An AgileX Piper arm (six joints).
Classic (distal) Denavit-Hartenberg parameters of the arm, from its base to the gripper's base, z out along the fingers. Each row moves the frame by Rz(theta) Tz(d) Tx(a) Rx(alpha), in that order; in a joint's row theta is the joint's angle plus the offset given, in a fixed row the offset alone. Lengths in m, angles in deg.
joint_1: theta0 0, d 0.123, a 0, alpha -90
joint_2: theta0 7.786, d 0, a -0.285, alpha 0
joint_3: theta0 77.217, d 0, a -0.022, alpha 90
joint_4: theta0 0, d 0.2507, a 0, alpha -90
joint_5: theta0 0, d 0, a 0, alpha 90
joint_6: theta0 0, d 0.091, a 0, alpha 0
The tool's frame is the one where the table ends.
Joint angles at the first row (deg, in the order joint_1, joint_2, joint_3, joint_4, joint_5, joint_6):
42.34, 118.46, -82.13, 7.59, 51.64, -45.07
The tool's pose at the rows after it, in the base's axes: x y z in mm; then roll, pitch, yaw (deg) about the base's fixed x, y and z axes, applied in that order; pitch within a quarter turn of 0, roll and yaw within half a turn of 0:
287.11, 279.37, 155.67, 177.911, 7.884, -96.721
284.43, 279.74, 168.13, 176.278, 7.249, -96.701
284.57, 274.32, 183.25, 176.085, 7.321, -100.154
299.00, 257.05, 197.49, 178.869, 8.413, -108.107
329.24, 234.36, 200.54, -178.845, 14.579, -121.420
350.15, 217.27, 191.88, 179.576, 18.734, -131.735
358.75, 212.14, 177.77, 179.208, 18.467, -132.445
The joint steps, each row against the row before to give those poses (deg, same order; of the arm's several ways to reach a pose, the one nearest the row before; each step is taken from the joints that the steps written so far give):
0.36, -0.57, -0.14, 0.61, 3.37, -0.11
0.11, -0.92, -1.54, 0.60, 4.03, 0.11
-0.60, -1.95, -0.42, -0.15, 2.04, 3.20
-2.78, -2.10, -0.01, -2.34, -1.12, 6.46
-5.08, -0.37, 0.33, -0.18, -7.25, 8.20
-3.86, 1.09, 0.78, 2.13, -5.70, 4.66
-1.31, 2.07, 0.00, 0.86, -1.57, -1.39

